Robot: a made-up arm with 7 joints.
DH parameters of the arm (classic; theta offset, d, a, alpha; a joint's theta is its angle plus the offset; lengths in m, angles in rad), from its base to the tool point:
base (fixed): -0.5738 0 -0.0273 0
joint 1: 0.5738 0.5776 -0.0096 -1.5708
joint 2: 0 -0.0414 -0.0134 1.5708
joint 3: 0 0.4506 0.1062 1.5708
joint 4: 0 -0.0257 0.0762 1.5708
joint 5: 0 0.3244 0.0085 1.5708
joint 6: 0 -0.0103 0.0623 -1.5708
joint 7: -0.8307 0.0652 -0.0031 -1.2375
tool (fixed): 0.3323 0.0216 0 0
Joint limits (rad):
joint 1: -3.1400..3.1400
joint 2: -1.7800..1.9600
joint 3: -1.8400..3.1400
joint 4: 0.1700..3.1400
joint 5: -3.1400..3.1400
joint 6: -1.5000..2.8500
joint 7: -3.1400..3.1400
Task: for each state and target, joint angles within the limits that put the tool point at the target. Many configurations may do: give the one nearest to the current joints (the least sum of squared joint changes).
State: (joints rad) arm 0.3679 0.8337 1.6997 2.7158 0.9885 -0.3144 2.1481
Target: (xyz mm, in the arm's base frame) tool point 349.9 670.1 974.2
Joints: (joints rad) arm 0.8263 1.0893 1.6613 2.6339 0.9168 -0.0728 2.1675
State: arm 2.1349 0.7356 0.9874 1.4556 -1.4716 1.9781 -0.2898
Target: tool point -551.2 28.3 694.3
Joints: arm 2.3620 0.6892 1.1684 1.0626 -1.3710 1.9858 -0.3070
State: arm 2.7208 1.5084 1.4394 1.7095 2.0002 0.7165 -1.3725
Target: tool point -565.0 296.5 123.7
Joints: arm 2.0916 1.7752 0.8258 1.7923 1.9796 0.5875 -1.3779
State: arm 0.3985 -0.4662 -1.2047 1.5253 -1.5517 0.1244 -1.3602
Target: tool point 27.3 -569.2 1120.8
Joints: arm 0.4846 -0.6099 -1.4704 1.6623 -1.5046 0.2418 -1.3457
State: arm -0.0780 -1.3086 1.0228 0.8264 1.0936 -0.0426 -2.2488
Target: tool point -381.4 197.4 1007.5
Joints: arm 0.2297 -1.4451 0.7299 1.0126 1.0972 -0.1202 -2.2348
